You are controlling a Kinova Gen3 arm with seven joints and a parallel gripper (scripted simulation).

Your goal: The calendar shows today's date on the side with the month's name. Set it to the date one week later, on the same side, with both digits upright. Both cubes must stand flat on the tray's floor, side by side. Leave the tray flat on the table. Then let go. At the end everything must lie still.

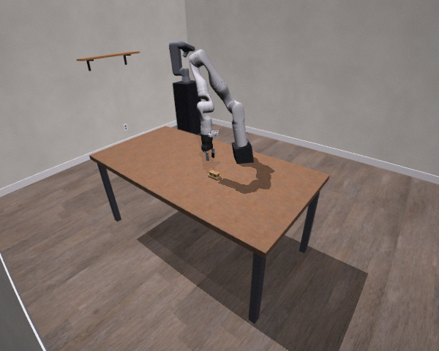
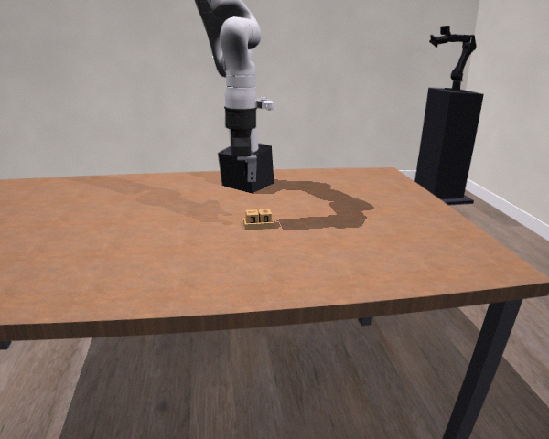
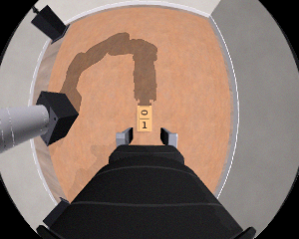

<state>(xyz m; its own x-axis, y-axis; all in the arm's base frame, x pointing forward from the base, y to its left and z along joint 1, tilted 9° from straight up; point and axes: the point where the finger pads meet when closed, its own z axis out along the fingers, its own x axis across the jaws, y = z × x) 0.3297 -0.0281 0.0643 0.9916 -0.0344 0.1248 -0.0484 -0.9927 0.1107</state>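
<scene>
Now: the wooden tray 1 cm behind my hand, 2 cm to the left of it and 15 cm below it.
</scene>
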